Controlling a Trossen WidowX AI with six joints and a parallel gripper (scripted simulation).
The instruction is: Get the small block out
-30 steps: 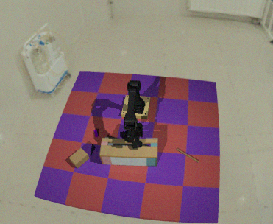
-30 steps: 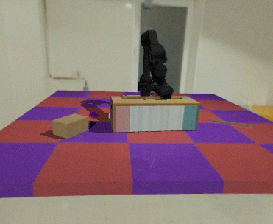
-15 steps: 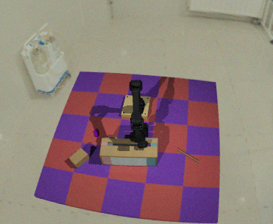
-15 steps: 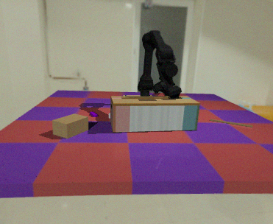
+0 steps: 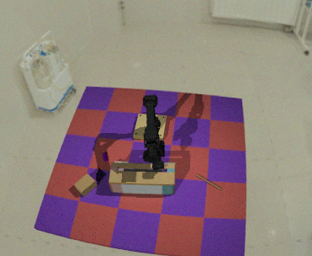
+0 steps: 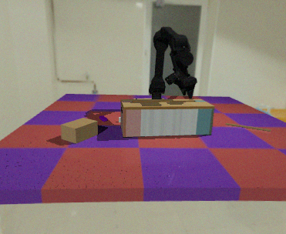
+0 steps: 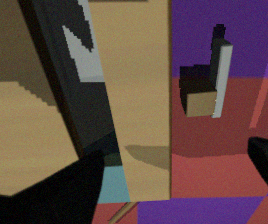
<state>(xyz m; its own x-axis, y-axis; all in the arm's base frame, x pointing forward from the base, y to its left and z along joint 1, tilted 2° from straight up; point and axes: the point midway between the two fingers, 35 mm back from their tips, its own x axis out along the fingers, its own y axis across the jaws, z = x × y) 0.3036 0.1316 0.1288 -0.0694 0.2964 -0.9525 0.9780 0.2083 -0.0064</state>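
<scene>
The small tan block lies 120 mm below my gripper tip, 60 mm behind it and 30 mm to the left of it. From my gripper tip the other things lie so: small purple block (410 mm to the right, 130 mm below, 30 mm behind); then thin wooden stick (290 mm to the left, 140 mm below); then wooden box (110 mm to the right, 80 mm below, 60 mm ahead).
</scene>
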